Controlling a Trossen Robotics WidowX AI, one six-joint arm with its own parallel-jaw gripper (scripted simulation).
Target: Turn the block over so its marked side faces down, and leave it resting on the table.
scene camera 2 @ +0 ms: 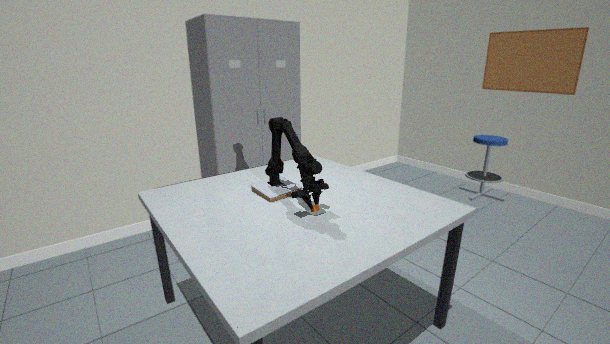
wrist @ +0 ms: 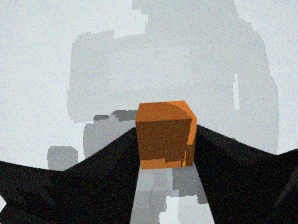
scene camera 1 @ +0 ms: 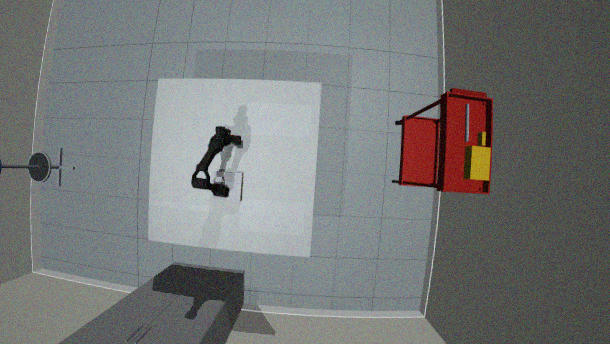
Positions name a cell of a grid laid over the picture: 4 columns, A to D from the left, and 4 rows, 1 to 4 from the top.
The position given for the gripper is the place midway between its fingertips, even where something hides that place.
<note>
The gripper (wrist: C3) carries a block (wrist: C3).
</note>
